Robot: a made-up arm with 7 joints. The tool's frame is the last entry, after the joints.
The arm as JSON. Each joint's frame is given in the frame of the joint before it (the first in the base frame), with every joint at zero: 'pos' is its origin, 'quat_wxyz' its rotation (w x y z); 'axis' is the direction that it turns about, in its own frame. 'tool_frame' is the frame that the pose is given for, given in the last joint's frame.
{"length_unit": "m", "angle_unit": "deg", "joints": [
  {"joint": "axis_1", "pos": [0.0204, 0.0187, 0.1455], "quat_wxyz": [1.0, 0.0, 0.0, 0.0], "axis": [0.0, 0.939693, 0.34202]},
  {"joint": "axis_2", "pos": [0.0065, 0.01, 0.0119], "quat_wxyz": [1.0, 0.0, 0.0, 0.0], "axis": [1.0, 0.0, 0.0]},
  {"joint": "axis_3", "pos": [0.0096, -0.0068, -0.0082], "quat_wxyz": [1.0, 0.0, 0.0, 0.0], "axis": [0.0, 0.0, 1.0]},
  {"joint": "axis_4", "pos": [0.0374, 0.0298, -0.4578], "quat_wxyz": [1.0, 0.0, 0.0, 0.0], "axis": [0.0, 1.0, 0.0]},
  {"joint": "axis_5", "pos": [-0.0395, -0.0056, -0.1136], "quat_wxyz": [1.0, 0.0, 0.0, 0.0], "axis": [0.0, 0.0, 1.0]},
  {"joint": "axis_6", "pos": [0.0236, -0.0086, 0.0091], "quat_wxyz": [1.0, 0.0, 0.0, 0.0], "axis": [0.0, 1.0, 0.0]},
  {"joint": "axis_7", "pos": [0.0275, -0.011, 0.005], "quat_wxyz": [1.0, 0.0, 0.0, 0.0], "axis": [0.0, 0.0, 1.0]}
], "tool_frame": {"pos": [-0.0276, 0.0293, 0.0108], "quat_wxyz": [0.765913, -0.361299, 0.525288, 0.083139]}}
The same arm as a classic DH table. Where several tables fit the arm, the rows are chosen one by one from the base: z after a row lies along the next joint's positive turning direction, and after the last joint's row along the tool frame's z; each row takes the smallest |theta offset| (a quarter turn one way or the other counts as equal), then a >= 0, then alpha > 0; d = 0 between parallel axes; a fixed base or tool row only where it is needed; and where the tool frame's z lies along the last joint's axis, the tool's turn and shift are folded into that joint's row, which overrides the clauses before.
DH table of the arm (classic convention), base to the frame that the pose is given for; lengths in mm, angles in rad. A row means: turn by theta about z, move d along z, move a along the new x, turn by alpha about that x. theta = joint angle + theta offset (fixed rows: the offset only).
base (fixed): d 138.7, theta offset 0.0000, a 20.4, alpha -1.2218
axis_1: d 33.4, theta offset -1.5708, a 7.8, alpha -1.5708
axis_2: d 16.1, theta offset 1.2218, a 6.8, alpha 1.5708
axis_3: d -466.0, theta offset 1.5708, a 37.4, alpha -1.5708
axis_4: d 24.2, theta offset 0.0000, a -39.5, alpha 1.5708
axis_5: d -104.5, theta offset 0.0000, a 23.6, alpha -1.5708
axis_6: d -19.6, theta offset 0.0000, a 27.5, alpha 1.5708
axis_7: d 16.1, theta offset -0.8602, a -40.2, alpha -1.3826
tool (fixed): d -1.8, theta offset 1.0764, a 0.0, alpha 0.0000

